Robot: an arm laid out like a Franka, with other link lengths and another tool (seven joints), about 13 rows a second.
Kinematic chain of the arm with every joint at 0, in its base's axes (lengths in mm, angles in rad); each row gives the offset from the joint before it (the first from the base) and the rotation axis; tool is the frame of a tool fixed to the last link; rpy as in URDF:
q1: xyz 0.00 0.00 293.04 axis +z
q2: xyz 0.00 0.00 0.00 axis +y
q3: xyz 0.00 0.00 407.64 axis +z
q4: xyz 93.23 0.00 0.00 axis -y
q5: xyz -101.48 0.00 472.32 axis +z
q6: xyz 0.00 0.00 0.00 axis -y
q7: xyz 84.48 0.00 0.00 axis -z
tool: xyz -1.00 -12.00 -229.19 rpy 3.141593 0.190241 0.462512
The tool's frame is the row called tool.
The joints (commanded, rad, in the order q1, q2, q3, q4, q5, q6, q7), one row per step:
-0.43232 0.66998 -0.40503 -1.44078 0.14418 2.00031 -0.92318
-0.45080 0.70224 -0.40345 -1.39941 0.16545 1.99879 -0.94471
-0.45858 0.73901 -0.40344 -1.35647 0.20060 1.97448 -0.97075
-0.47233 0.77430 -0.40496 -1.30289 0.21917 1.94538 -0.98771
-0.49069 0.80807 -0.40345 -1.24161 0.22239 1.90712 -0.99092
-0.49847 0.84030 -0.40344 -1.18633 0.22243 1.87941 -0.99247
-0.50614 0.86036 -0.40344 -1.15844 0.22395 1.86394 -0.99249
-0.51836 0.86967 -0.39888 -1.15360 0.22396 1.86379 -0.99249
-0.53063 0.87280 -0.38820 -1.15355 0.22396 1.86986 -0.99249
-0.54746 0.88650 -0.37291 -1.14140 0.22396 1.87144 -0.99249
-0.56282 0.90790 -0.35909 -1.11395 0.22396 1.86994 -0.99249
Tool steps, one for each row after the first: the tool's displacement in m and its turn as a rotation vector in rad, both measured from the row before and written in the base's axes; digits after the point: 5 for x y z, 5 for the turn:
0.00426 -0.01298 -0.00559 0.00258 -0.01317 0.00446
0.00800 -0.00141 -0.01078 0.02797 -0.00490 0.01094
0.00453 -0.00813 -0.00408 0.01328 0.00068 0.00582
0.00203 -0.01019 -0.00006 0.00677 0.00962 -0.00152
0.00676 -0.00517 -0.00105 -0.00052 0.00840 0.00722
0.00047 -0.00412 -0.00410 0.00358 0.00746 -0.00145
-0.00506 -0.00551 -0.00646 0.00446 0.00322 -0.00784
-0.00231 -0.00338 -0.00422 0.00396 -0.00529 -0.00482
-0.00092 -0.00398 -0.00831 0.00767 -0.00350 -0.00347
0.00299 -0.00466 -0.00714 0.00289 -0.00511 0.00082

